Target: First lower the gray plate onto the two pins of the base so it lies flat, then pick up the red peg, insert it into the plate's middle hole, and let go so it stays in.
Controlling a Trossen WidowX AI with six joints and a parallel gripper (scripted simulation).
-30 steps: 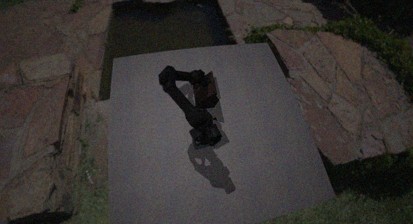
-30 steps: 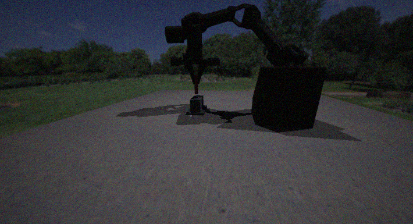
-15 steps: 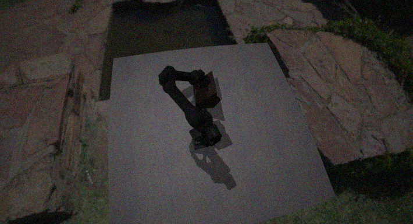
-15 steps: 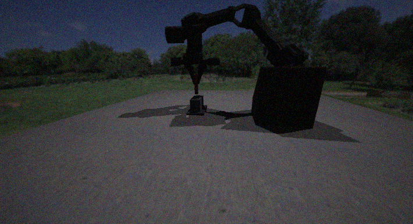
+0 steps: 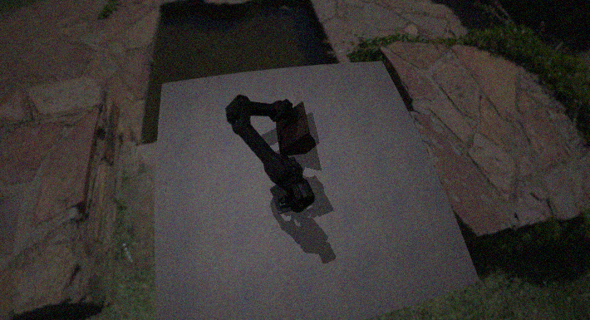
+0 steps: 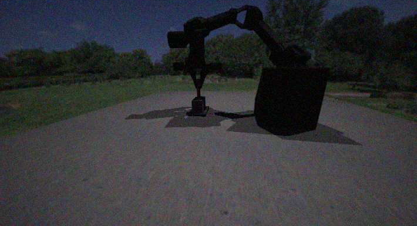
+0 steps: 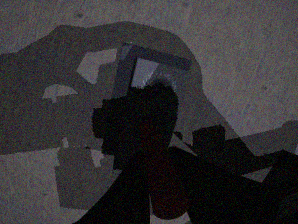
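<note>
Now: gripper tip right at the red peg. Round my gripper tip: base 9 cm below; gray plate 5 cm below.
</note>
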